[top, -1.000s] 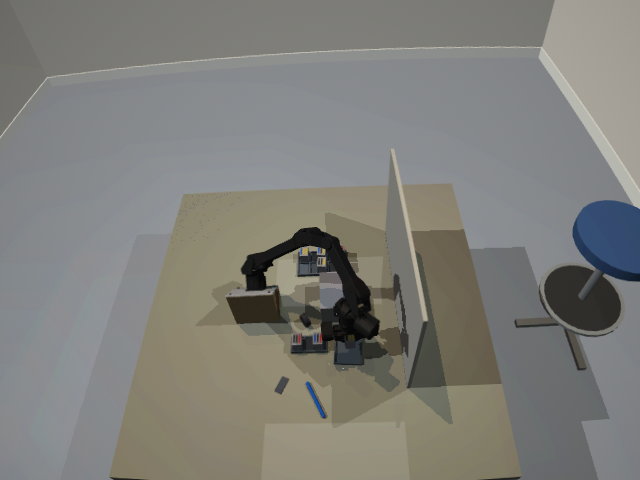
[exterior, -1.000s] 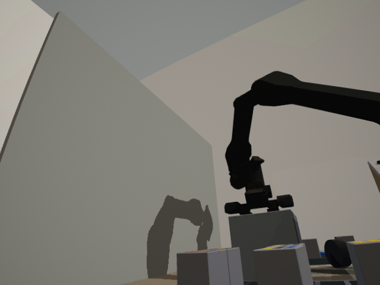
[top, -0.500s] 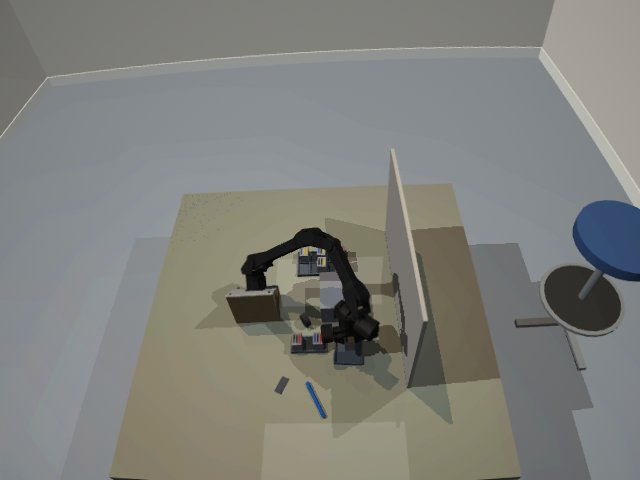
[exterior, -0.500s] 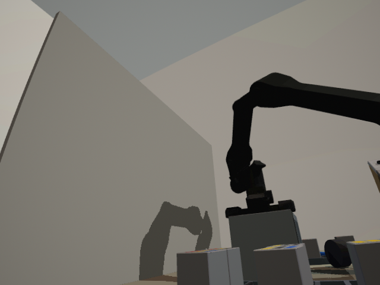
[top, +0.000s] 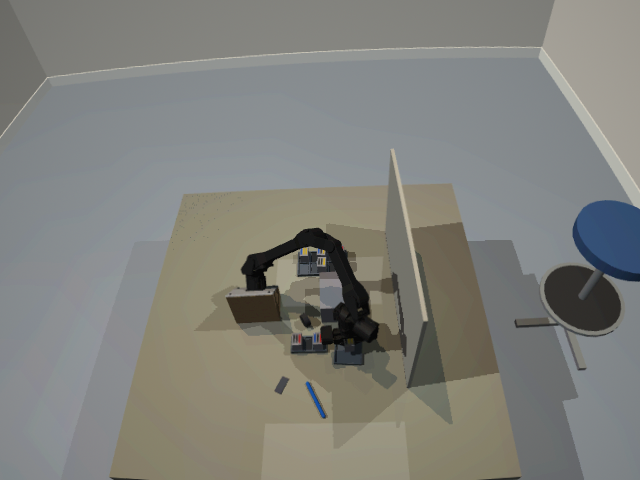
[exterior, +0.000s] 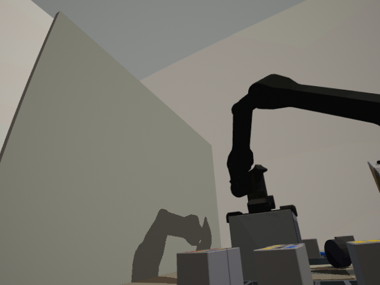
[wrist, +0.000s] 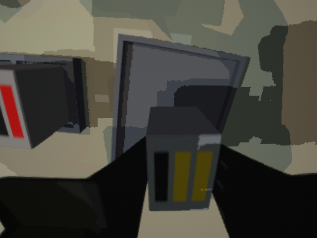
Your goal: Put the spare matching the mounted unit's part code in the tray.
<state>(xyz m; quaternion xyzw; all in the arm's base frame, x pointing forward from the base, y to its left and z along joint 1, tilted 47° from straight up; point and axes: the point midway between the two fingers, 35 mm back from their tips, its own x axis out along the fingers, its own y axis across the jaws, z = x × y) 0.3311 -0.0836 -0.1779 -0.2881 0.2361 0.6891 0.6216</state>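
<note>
The dark tray lies 3 cm below my gripper tip. The rest, counted from my gripper tip: tall upright board: 19 cm ahead, 20 cm to the left, 19 cm above; grey mounted unit: 5 cm behind, 20 cm to the left, 1 cm above; blue pen: 11 cm behind, 19 cm to the right, 3 cm below.
</note>
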